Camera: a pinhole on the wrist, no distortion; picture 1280 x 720 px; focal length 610.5 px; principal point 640.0 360.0 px. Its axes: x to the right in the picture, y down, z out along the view. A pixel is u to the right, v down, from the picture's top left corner.
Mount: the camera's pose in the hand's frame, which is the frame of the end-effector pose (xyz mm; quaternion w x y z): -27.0 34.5 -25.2 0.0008 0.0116 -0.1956 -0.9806
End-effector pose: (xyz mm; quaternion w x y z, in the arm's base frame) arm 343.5 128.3 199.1 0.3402 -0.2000 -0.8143 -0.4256
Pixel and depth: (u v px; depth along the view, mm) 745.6 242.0 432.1
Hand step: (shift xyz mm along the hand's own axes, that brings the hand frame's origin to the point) -111.4 276.9 340.0
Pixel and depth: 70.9 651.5 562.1
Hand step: 483.1 5.5 608.5
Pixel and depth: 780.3 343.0 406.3
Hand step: -129.7 200.2 343.5
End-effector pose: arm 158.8 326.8 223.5 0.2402 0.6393 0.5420 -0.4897
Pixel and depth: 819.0 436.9 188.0
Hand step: -86.5 84.4 156.2
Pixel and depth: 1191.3 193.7 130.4
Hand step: -147.6 116.6 78.9
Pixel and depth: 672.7 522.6 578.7
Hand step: -71.8 114.0 567.5
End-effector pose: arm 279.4 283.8 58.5 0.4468 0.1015 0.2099 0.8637
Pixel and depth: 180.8 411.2 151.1
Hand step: 83.1 81.5 121.7
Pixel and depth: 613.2 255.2 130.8
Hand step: -24.2 105.4 87.1
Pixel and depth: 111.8 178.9 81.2
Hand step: 41.4 88.3 42.1
